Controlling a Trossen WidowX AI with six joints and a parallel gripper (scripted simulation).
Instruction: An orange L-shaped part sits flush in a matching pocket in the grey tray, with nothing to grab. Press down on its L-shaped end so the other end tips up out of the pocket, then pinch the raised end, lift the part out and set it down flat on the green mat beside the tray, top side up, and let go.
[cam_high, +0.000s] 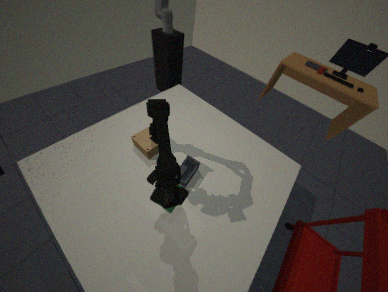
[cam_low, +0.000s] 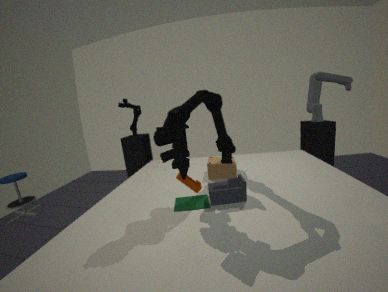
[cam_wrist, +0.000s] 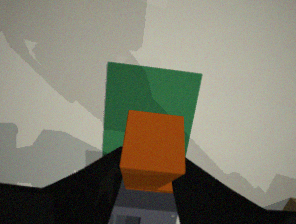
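My gripper tip is 20 mm to the right of the green mat and 130 mm above it. Also, from my gripper tip: tray (20 mm behind, 170 mm to the left, 130 mm below); orange L-shaped part (20 mm behind, 30 mm to the left, 30 mm below).
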